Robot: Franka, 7 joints.
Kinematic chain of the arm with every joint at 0, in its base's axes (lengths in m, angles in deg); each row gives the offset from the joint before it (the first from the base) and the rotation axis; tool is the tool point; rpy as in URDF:
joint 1: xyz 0 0 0.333 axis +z
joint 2: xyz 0 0 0 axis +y
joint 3: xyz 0 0 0.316 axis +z
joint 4: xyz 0.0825 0 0 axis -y
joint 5: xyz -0.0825 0 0.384 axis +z
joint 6: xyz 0 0 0 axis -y
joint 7: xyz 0.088 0 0 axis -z
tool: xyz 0 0 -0.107 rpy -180 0 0
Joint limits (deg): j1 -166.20..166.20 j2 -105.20..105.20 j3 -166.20..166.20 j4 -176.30..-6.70 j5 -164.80..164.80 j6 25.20..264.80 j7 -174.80..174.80
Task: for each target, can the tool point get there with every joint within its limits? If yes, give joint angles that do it. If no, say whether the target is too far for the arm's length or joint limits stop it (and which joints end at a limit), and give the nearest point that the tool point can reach.
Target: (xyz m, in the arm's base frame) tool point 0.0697 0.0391 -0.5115
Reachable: no: joint limits stop it (at a limit: joint 2) | nearest point 0.1147 0.0643 -0.3386 | short by 0.180 m
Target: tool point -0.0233 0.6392 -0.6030
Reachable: no: too far | nearest point -0.0184 0.5053 -0.3120 | short by 0.320 m
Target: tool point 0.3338 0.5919 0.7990
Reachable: yes | joints -139.99 -49.22 -117.58 -21.08 -137.94 176.91 -49.98
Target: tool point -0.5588 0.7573 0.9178
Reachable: no: too far | nearest point -0.4326 0.5863 0.7858 | short by 0.250 m
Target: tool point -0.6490 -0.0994 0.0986
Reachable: yes | joints 134.30 88.07 60.22 -87.85 -130.58 169.35 135.08
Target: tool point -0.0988 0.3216 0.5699
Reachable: yes | joints -8.69 79.27 126.03 -149.96 61.39 125.31 113.52
